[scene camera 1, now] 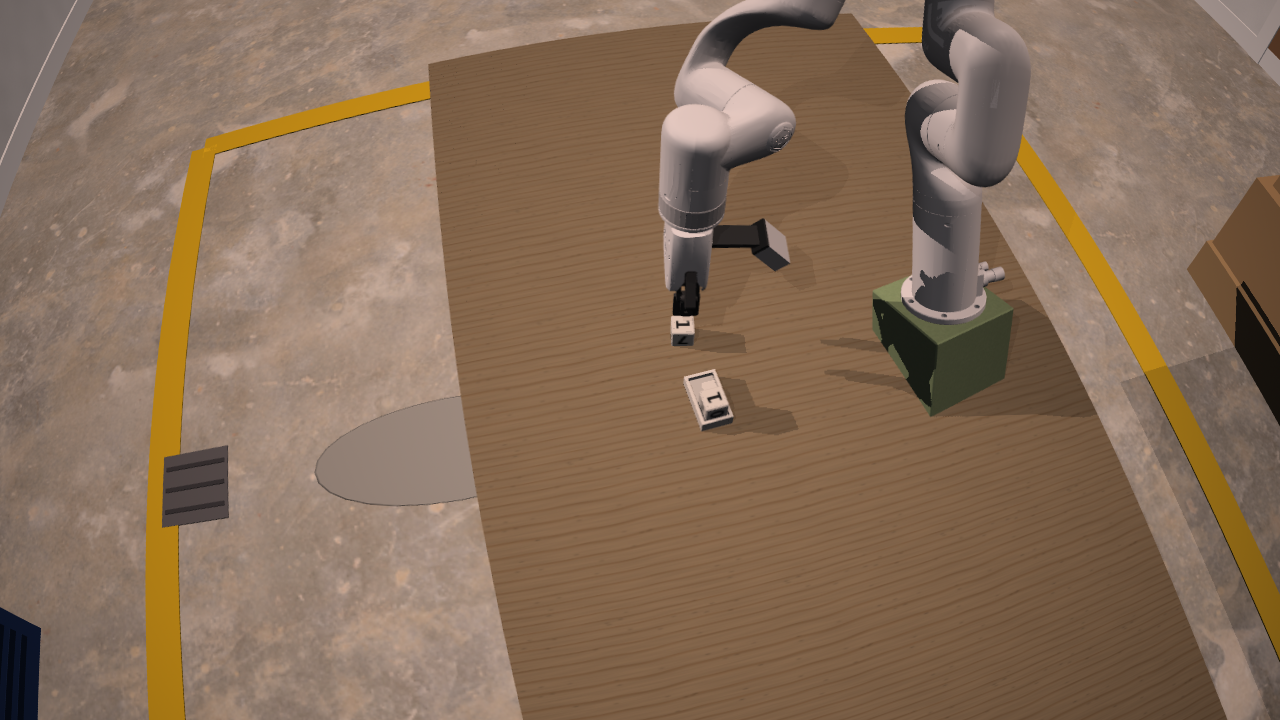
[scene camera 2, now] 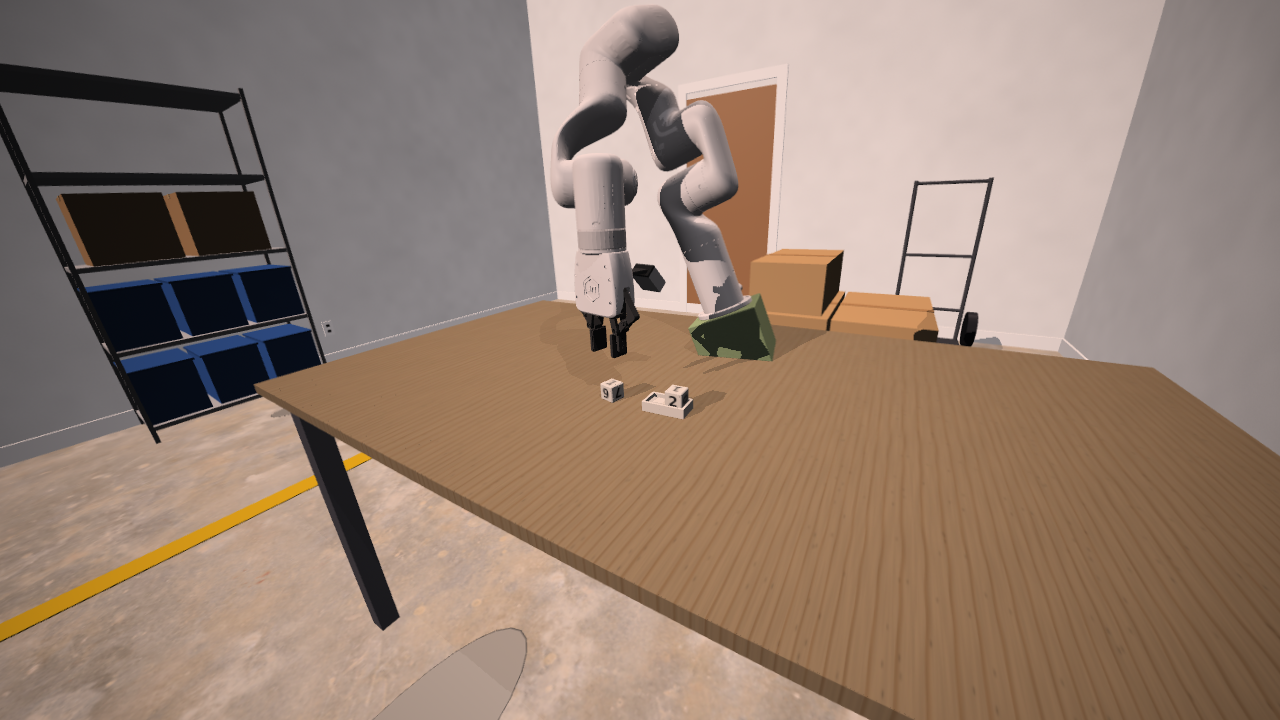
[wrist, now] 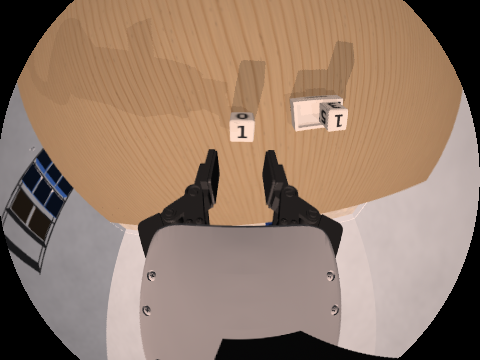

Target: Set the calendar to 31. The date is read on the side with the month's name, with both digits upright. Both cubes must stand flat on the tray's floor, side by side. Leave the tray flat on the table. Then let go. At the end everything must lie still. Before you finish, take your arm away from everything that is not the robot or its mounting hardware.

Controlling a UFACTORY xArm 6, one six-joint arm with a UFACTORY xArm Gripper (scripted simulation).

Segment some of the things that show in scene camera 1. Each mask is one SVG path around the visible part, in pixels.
My gripper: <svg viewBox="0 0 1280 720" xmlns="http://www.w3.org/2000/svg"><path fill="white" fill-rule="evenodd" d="M658 204L659 214L665 221L663 233L665 285L669 291L676 291L673 296L674 316L689 317L698 315L700 287L702 287L702 291L707 287L712 248L751 248L752 254L774 271L790 264L786 236L764 218L752 225L718 225L724 217L724 212L722 218L710 227L685 229L667 221L661 214Z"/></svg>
A tray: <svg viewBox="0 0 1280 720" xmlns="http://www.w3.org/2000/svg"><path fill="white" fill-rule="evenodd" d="M715 369L685 376L683 381L701 431L733 423L734 416L730 406L728 407L727 416L704 421L699 408L699 392L721 386Z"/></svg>
